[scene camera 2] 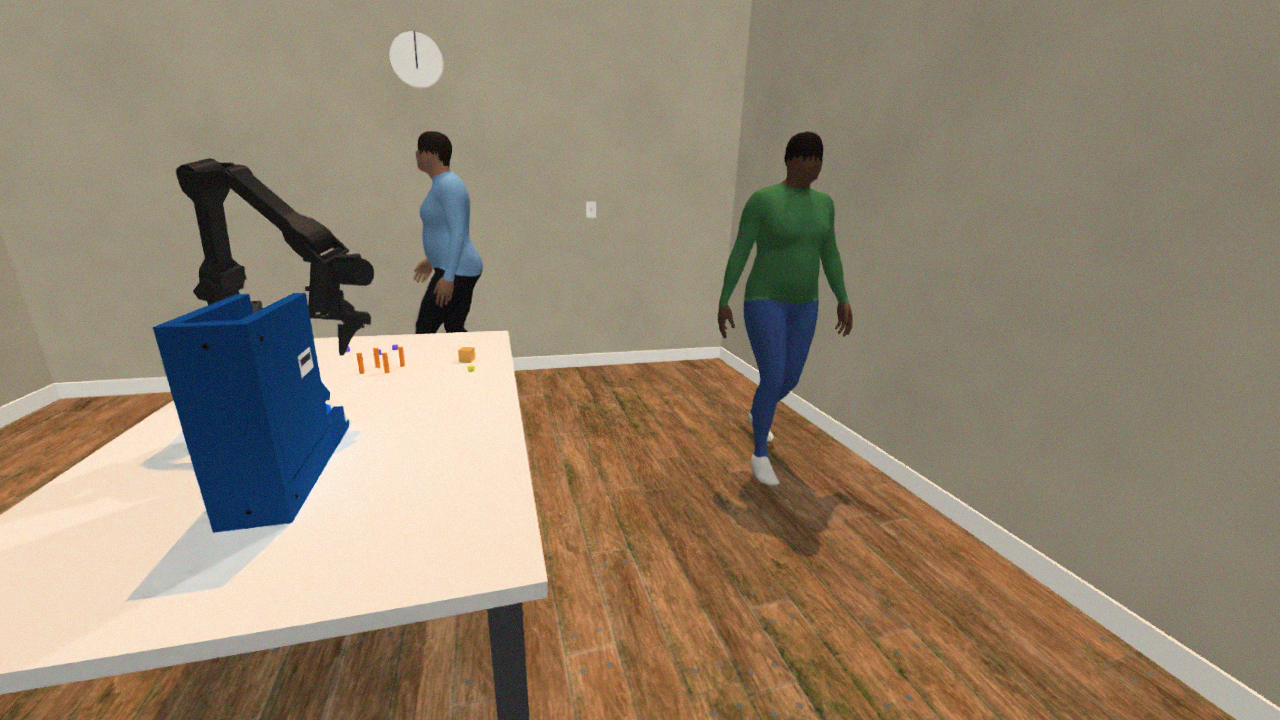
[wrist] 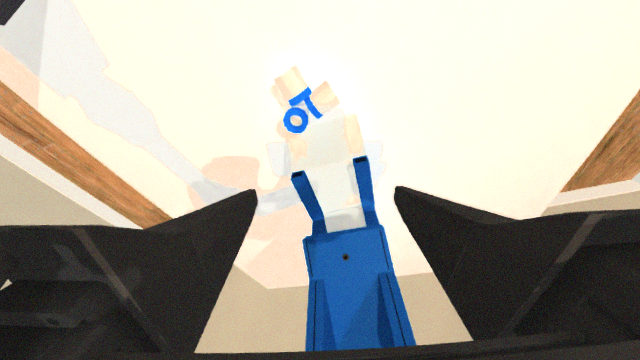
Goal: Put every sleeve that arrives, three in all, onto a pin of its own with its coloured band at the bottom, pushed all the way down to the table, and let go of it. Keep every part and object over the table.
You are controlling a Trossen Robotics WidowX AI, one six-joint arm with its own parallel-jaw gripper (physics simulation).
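Note:
Three pale sleeves with blue bands are in the wrist view at the chute's mouth. One sleeve (wrist: 290,82) and a second sleeve (wrist: 326,94) lie tilted, their bands close together. The third shows its blue ring band (wrist: 284,120) facing up; its body is washed out by glare. Several orange pins (scene camera 2: 360,362) (scene camera 2: 385,362) (scene camera 2: 401,356) stand upright on the far part of the table (scene camera 2: 429,465); none shows a sleeve on it. My gripper (scene camera 2: 345,345) (wrist: 326,194) is open and empty, above the table beyond the blue chute. Its fingertips are apart from the sleeves.
The tall blue chute (scene camera 2: 234,420) (wrist: 347,285) stands on the table, its two arms pointing toward the sleeves. An orange block (scene camera 2: 466,354), a yellow-green cube (scene camera 2: 470,368) and a purple cube (scene camera 2: 394,347) lie near the pins. Two people stand beyond the table edges.

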